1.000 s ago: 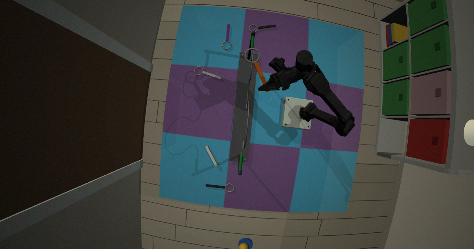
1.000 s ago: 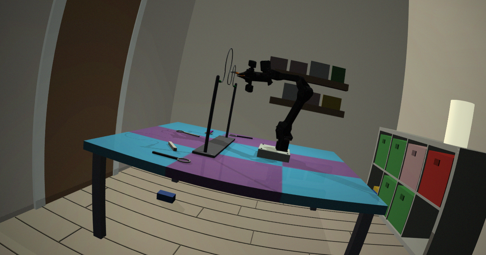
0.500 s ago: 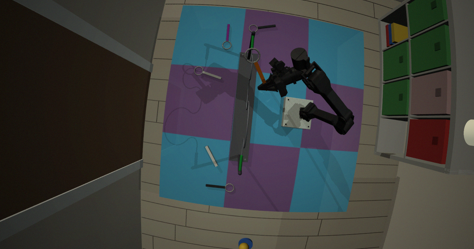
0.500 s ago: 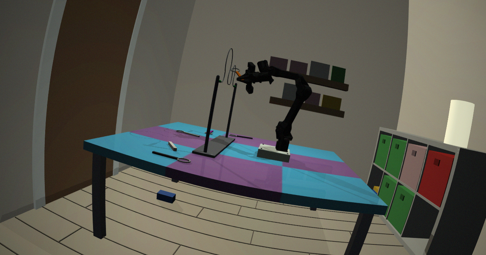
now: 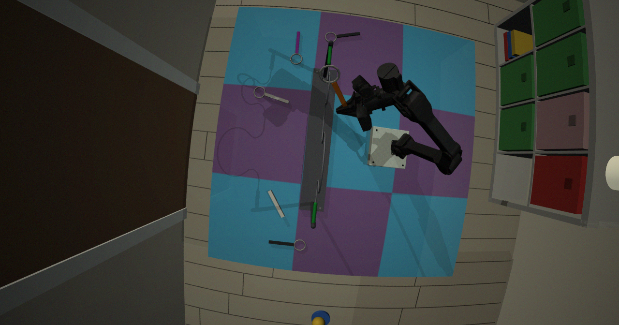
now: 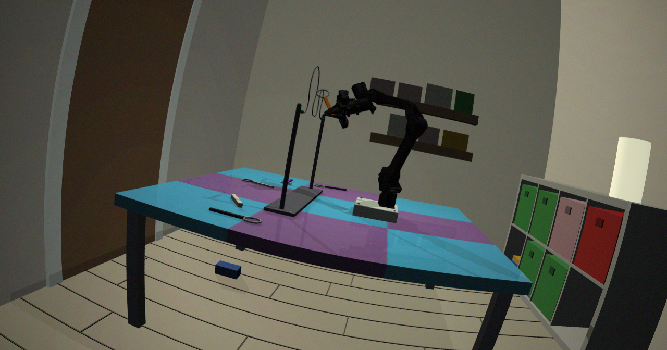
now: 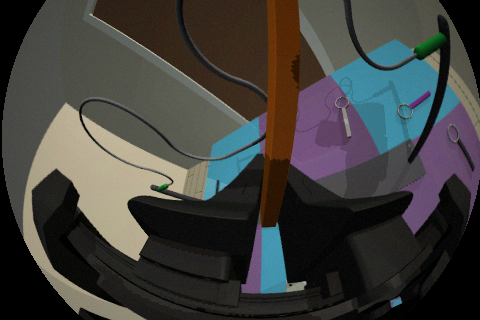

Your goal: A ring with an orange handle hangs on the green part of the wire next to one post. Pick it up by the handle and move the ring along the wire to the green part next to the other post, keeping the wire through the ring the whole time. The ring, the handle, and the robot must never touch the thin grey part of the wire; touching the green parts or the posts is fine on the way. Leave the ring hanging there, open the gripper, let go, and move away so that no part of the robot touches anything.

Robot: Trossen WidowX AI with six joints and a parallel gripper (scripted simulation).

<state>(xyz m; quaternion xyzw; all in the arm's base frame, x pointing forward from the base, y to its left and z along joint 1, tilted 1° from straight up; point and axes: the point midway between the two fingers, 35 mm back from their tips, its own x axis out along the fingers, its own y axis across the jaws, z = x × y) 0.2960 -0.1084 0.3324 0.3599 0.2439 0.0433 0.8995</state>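
The orange-handled ring lies 70 mm above my gripper tip, 60 mm to the right of it and 10 mm ahead of it. Round my gripper tip: white bar: 370 mm to the left, 360 mm below, 220 mm ahead.
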